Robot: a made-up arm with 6 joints.
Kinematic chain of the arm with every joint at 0, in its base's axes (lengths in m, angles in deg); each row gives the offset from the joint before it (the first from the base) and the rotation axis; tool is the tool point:
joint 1: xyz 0 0 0.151 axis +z
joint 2: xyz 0 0.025 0 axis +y
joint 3: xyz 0 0 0.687 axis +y
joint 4: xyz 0 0 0.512 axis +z
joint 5: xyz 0 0 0 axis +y
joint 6: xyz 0 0 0.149 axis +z
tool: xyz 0 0 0
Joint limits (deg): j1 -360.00..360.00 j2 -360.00..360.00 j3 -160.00..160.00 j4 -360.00..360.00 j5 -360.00..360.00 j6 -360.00..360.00
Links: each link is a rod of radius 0.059 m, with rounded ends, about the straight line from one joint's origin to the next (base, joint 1, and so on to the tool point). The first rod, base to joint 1, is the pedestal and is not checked.
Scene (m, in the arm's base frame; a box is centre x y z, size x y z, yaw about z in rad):
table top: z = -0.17
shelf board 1: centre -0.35 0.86 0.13 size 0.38 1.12 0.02 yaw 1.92
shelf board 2: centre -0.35 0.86 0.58 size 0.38 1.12 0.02 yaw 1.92
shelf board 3: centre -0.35 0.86 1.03 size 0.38 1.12 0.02 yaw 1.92
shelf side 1: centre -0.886 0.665 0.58 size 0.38 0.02 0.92 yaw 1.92
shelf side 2: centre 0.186 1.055 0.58 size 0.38 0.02 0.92 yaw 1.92
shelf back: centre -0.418 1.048 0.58 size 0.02 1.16 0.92 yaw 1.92
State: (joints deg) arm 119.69 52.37 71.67 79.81 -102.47 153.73
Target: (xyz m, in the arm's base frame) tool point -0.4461 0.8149 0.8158
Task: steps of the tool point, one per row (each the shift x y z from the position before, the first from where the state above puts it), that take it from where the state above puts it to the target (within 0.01 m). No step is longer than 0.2 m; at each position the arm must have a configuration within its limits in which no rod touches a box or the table.
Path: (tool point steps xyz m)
1: 0.0200 -0.0806 -0.0055
2: 0.0287 -0.0879 -0.0022
3: 0.0370 -0.0935 0.0018
4: 0.0452 -0.0972 0.0059
5: -0.0606 0.0276 0.1394
6: -0.0338 -0.0126 0.1700
7: 0.0069 -0.0555 0.1832
8: -0.0555 0.1114 0.0159
9: -0.0398 0.1100 -0.0002
10: -0.0234 0.1041 -0.0157

